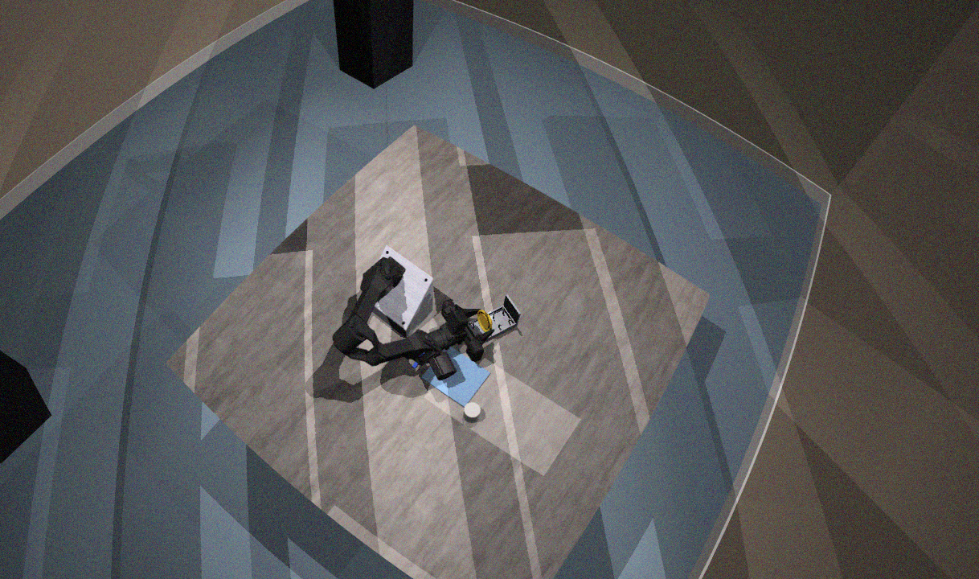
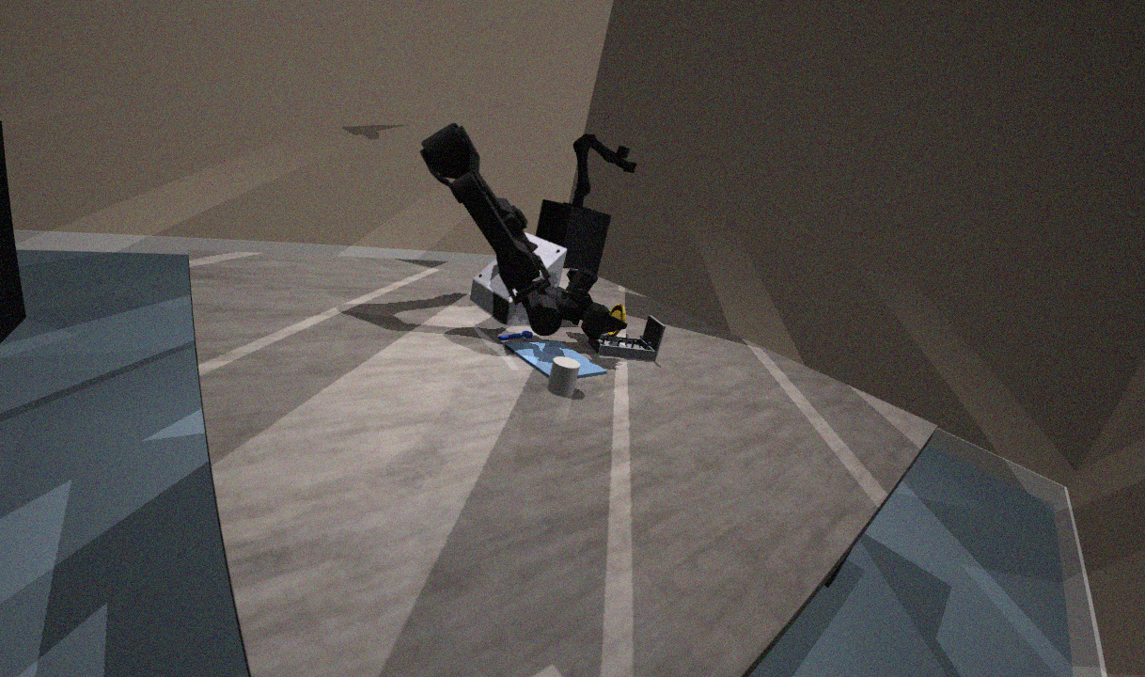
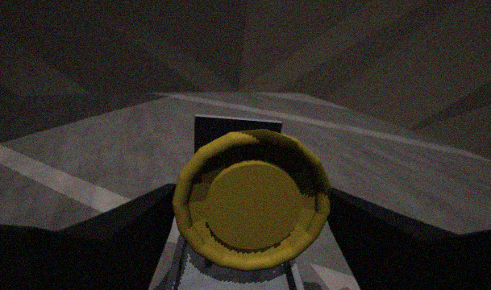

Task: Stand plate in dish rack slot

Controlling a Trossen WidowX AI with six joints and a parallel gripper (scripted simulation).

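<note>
Now: the dish rack 50 mm below my gripper tip and 20 mm to the left of it. Round my gripper tip: yellow plate (10 mm to the right); light blue mat (170 mm to the right, 70 mm below, 30 mm ahead); blue spoon (180 mm to the right, 90 mm behind, 70 mm below).
</note>
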